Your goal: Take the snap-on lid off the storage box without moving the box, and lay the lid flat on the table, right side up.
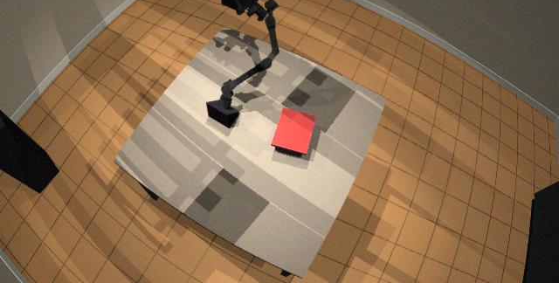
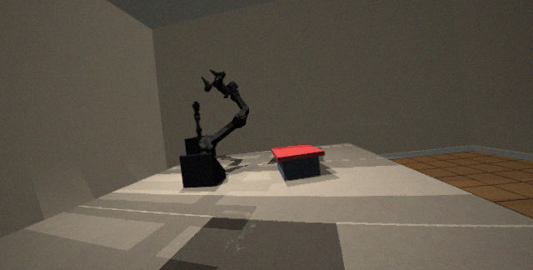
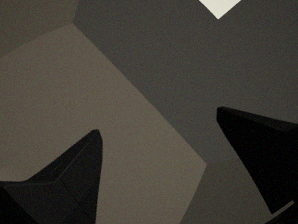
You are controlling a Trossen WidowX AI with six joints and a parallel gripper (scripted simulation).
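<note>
My gripper tip is now 570 mm short of the red lid, 540 mm above it and 230 mm to the left of it. From my gripper tip the other things lie so: storage box 580 mm below, 570 mm ahead, 230 mm to the right.
</note>
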